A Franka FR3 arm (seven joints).
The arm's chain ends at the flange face. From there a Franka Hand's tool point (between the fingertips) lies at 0.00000 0.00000 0.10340 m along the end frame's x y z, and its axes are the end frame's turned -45 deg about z.
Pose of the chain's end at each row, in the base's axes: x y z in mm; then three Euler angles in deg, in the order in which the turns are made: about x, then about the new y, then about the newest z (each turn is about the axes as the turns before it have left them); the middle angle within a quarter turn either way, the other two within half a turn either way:
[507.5, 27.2, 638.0, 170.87, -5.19, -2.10]
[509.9, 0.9, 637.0, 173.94, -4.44, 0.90]
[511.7, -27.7, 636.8, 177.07, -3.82, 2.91]
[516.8, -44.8, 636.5, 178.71, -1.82, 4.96]
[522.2, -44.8, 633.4, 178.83, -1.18, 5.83]
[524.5, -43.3, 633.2, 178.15, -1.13, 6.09]
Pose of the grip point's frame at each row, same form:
[498.1, 10.9, 536.3, 170.87, -5.19, -47.10]
[501.9, -10.0, 534.5, 173.94, -4.44, -44.10]
[504.8, -33.0, 533.8, 177.07, -3.82, -42.09]
[513.5, -47.1, 533.2, 178.71, -1.82, -40.04]
[520.1, -46.9, 530.0, 178.83, -1.18, -39.17]
[522.5, -46.6, 529.9, 178.15, -1.13, -38.91]

